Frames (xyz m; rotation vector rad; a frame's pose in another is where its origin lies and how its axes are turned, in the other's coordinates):
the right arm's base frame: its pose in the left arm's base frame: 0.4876 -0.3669 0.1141 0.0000 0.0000 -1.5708
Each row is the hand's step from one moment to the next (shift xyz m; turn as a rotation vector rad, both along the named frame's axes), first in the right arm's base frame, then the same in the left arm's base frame.
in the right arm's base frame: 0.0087 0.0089 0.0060 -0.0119 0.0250 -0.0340
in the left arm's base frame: 0.0089 -0.0087 0.0060 0.0250 0.0119 -0.0340
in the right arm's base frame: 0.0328 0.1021 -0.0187 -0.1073 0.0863 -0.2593
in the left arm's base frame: 0.1021 -0.0328 -0.0187 0.0863 0.1073 -0.2593
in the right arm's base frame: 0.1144 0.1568 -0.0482 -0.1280 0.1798 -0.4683
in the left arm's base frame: 0.1568 -0.1144 -0.0482 0.1798 0.1280 -0.4683
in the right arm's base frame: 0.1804 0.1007 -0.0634 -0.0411 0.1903 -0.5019
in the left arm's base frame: 0.1007 -0.1804 -0.0634 0.1903 0.0411 -0.5019
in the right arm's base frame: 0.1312 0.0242 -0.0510 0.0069 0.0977 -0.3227
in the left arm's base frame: 0.0242 -0.1312 -0.0510 0.0977 -0.0069 -0.3227
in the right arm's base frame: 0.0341 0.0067 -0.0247 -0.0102 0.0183 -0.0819
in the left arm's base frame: 0.0067 -0.0341 -0.0247 0.0183 0.0102 -0.0819
